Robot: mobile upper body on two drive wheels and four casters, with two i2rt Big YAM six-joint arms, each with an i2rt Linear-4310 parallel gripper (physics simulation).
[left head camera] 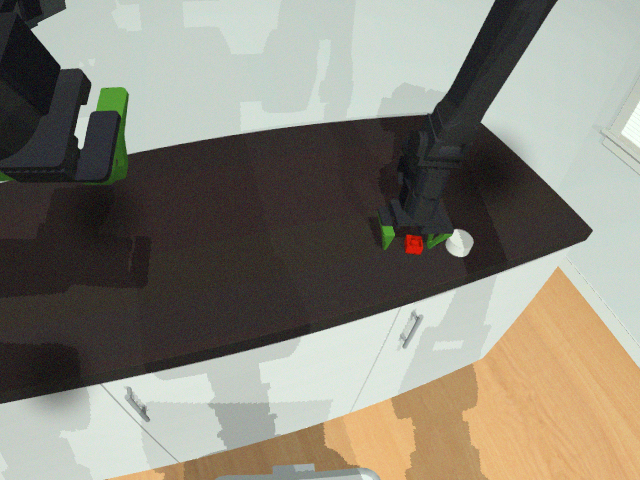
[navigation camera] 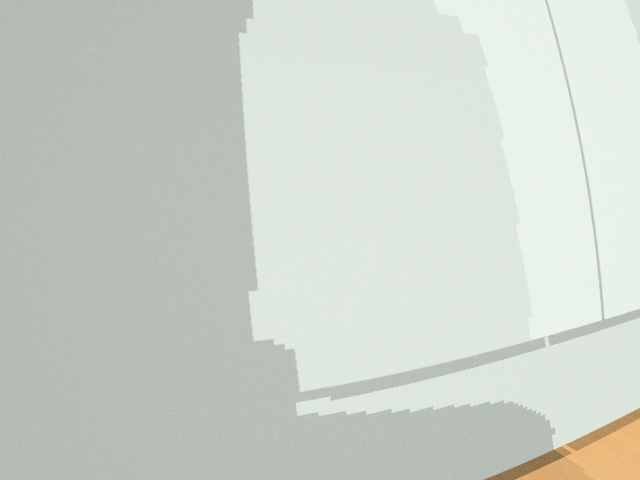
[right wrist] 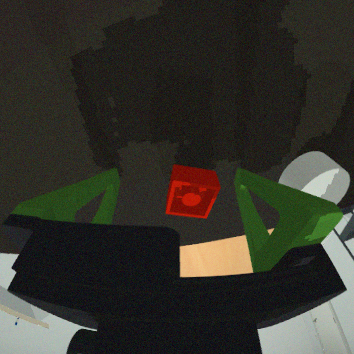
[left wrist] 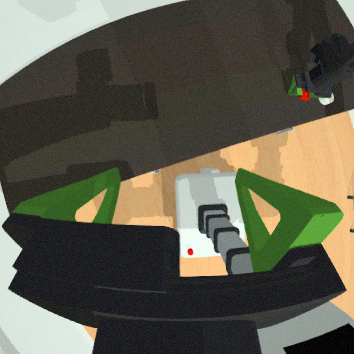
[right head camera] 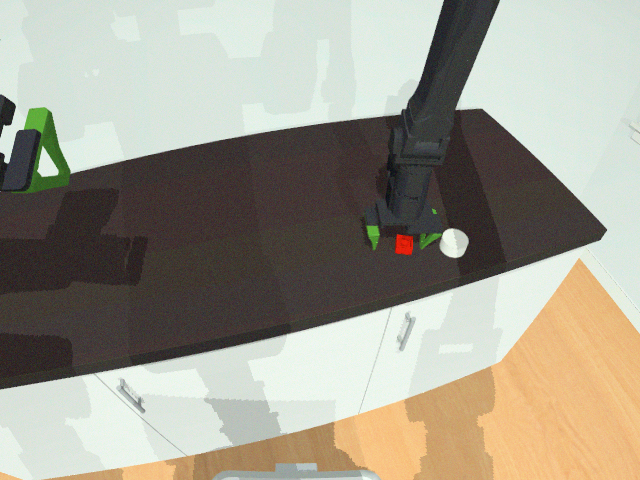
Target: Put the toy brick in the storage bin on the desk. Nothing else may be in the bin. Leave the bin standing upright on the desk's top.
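Frame: origin at the left arm's base, x ahead, y left, z up, level; centimetres.
Where they show: left gripper, fingertip midpoint: [left head camera: 74,170] [left wrist: 177,173] [right head camera: 29,179]; right gripper, fingertip midpoint: [left head camera: 406,247] [right wrist: 176,174] [left wrist: 299,93] [right head camera: 397,247].
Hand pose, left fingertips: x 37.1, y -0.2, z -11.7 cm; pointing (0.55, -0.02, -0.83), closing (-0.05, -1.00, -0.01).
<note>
Each offset is from my left fingertips to the centre of the thing. Level surfaces: height alone.
The red toy brick {dx +24.8, dy -45.5, dz -37.1 cm} [left head camera: 414,244] [right head camera: 404,244] [left wrist: 304,94] [right wrist: 191,194] lies on the dark desk top {dz -38.3 cm} [left head camera: 206,268] [right head camera: 206,268]. My right gripper [left head camera: 407,248] [right head camera: 398,248] [right wrist: 176,174] is open low over the desk, its green fingers on either side of the brick, with gaps beside it. A small white round, cup-like thing {dx +25.1, dy -56.2, dz -37.0 cm} [left head camera: 459,243] [right head camera: 454,243] [left wrist: 326,99] [right wrist: 312,175] stands close outside one right finger. I cannot tell if it is the storage bin; no other bin shows. My left gripper [left wrist: 177,173] is open and empty, high at the picture's left in the head views.
The desk's front edge runs close before the brick and the white thing. White cabinet doors with metal handles [left head camera: 412,329] [right head camera: 406,331] are below it. A pale wall stands behind the desk. The robot's light grey base [left wrist: 192,200] is on the wooden floor {dz -129.2 cm} [left head camera: 558,372] in front.
</note>
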